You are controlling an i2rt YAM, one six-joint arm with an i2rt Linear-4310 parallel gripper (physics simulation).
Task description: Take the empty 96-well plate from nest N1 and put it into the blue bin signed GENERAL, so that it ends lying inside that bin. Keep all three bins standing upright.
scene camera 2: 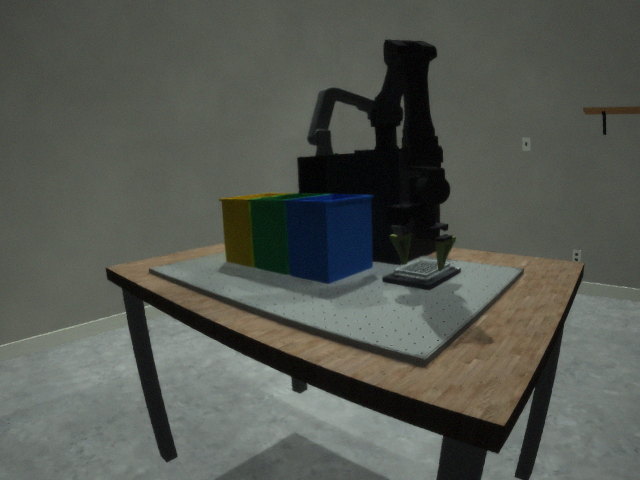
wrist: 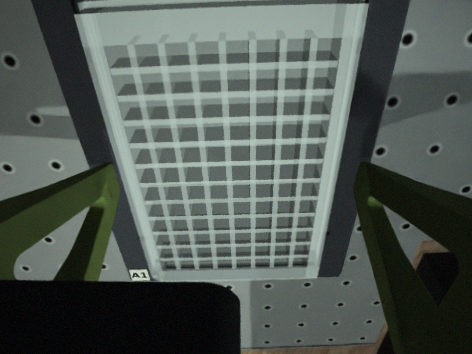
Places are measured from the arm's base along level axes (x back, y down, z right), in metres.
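Where they show: gripper, fingertip midpoint: (scene camera 2: 422,267) (wrist: 236,176); arm's base, link origin: (scene camera 2: 386,152).
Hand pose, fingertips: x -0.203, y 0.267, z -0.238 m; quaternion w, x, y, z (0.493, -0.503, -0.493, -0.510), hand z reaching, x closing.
Observation:
Each offset is from my fingertips to the centre of the thing. Level surfaces: height alone.
The clear 96-well plate {dx +0.001, dy +0.004, dz -0.002 m} (scene camera 2: 419,268) (wrist: 237,205) lies flat in the dark nest {dx +0.001, dy +0.015, dz -0.002 m} (scene camera 2: 413,282) (wrist: 334,257), which has an A1 label at one corner. My gripper (scene camera 2: 422,265) (wrist: 236,176) is open, with its green fingertips on either side of the plate's long sides. In the wrist view a gap shows between each fingertip and the plate, with the tips over the nest's side borders. Their exact height is hard to tell. The blue bin {dx -0.081, dy -0.067, dz +0.206 m} (scene camera 2: 348,240) stands upright to the left of the nest in the scene view; its sign does not show there.
A green bin {dx -0.089, dy -0.067, dz +0.336 m} (scene camera 2: 270,236) and a yellow bin {dx -0.097, dy -0.067, dz +0.467 m} (scene camera 2: 237,232) stand upright in a row beside the blue bin. All stand on the perforated grey board {dy +0.023 m} (scene camera 2: 330,315) on a wooden table {dy +0.036 m} (scene camera 2: 480,382). The black arm and a large black block rise behind.

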